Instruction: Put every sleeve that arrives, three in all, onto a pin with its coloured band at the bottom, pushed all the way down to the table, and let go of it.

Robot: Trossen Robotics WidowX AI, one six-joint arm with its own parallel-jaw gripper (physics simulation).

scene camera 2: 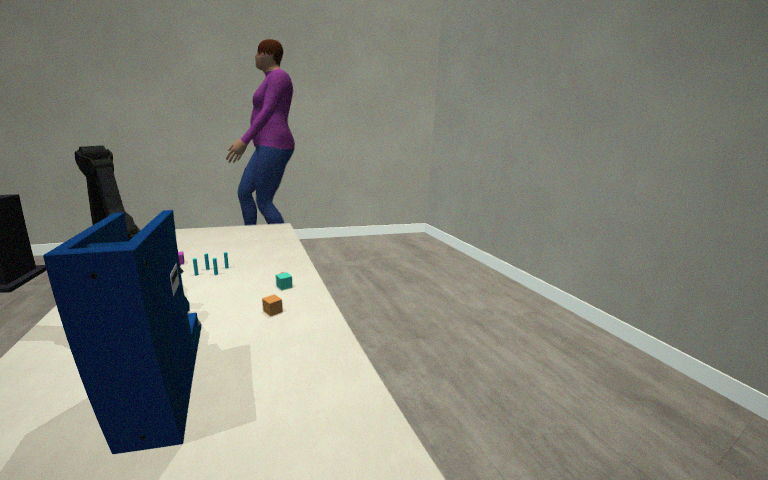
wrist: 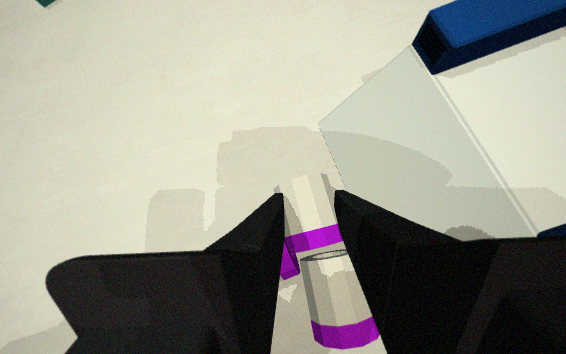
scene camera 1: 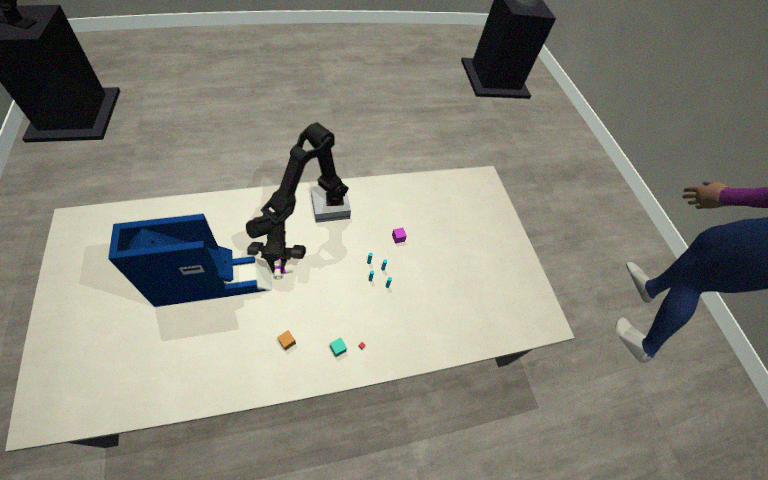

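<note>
Three pale sleeves with purple bands lie by the clear ramp lip. In the wrist view one sleeve (wrist: pixel 310 205) (scene camera 1: pixel 278 275) lies between the fingertips, its band towards the camera. A second sleeve (wrist: pixel 289 267) is angled beside it, mostly hidden behind the left finger. A third sleeve (wrist: pixel 335 295) lies nearer the camera, its band at its near end, partly behind the right finger. My gripper (wrist: pixel 308 200) (scene camera 1: pixel 278 270) is low over the table, shut on the middle sleeve. Teal upright pins (scene camera 1: pixel 384 264) (scene camera 2: pixel 215 266) stand bare, to the right in scene camera 1.
A blue chute (scene camera 1: pixel 181 277) (scene camera 2: pixel 107 350) stands left of the gripper, its rail (wrist: pixel 490 22) close by. A purple cube (scene camera 1: pixel 399 234) lies behind the pins. An orange cube (scene camera 1: pixel 286 339) (scene camera 2: pixel 271 305), a teal cube (scene camera 1: pixel 338 346) (scene camera 2: pixel 283 280) and a red cube (scene camera 1: pixel 361 345) lie near the front edge.
</note>
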